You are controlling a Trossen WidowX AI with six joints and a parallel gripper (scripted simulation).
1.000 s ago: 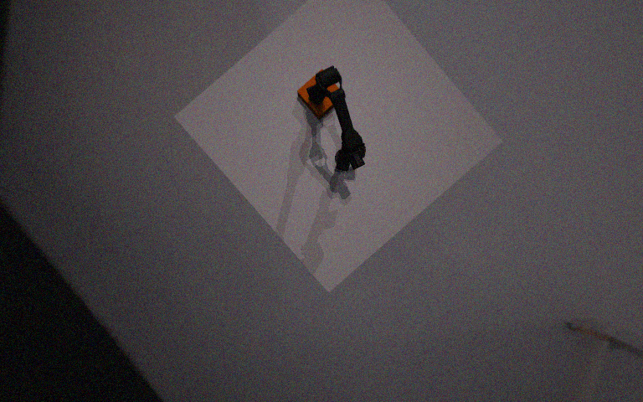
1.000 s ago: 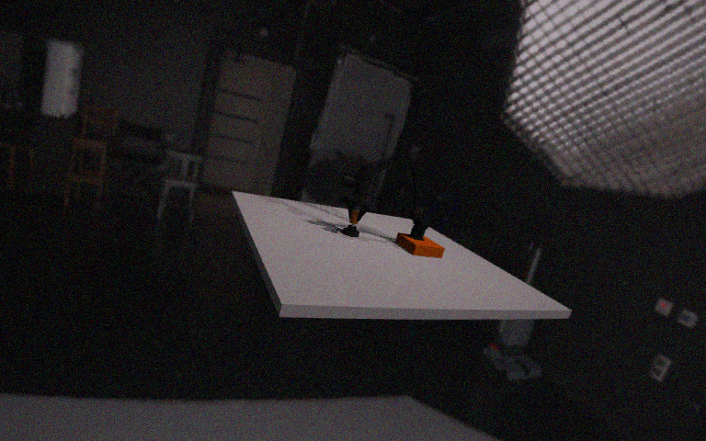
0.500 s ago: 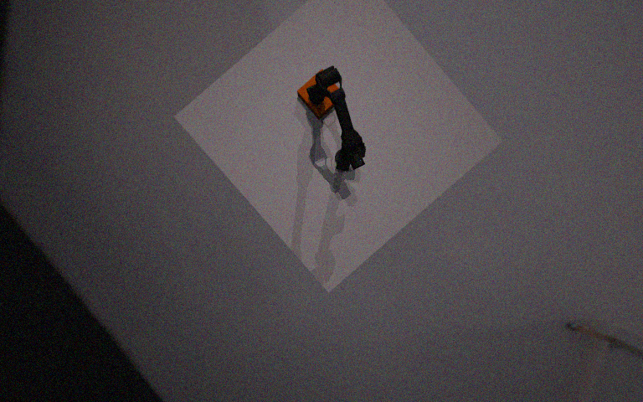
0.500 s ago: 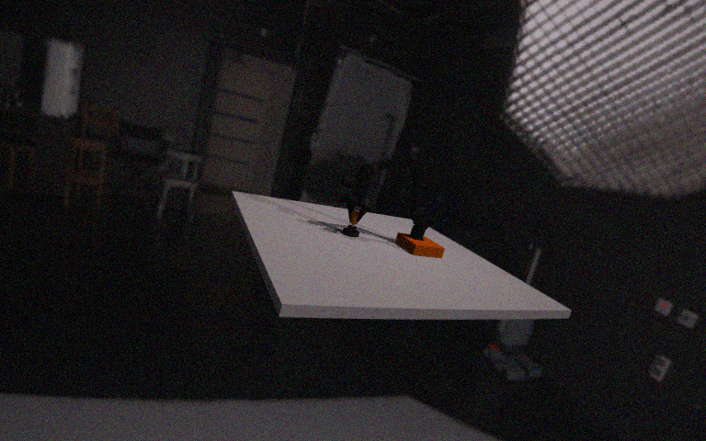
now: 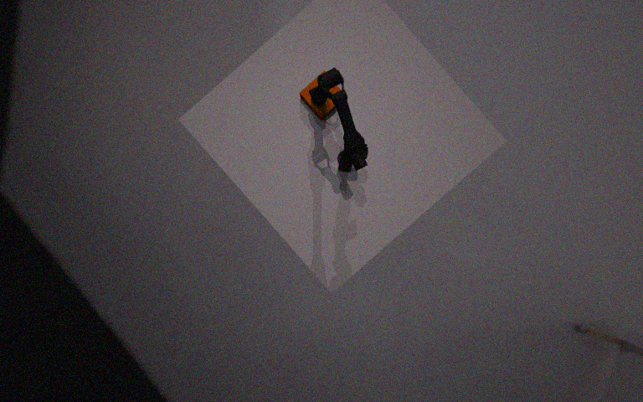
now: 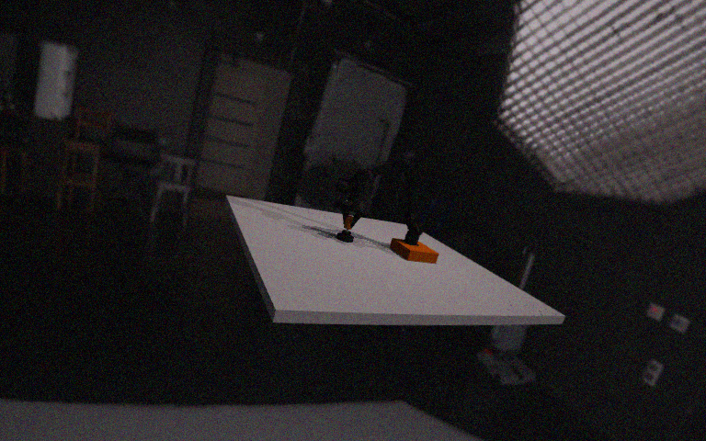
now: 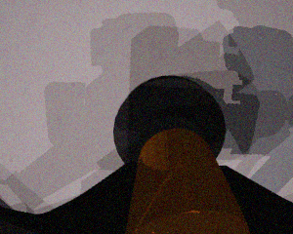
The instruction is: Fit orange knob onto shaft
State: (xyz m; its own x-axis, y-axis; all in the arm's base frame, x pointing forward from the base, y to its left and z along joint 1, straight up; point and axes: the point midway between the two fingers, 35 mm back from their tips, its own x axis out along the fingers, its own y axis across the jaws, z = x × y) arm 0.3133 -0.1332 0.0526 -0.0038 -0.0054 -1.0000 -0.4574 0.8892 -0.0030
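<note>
My gripper tip is now 30 mm below the orange knob. Also, from my gripper tip: pedestal with D-shaped shaft: 40 mm below.
</note>
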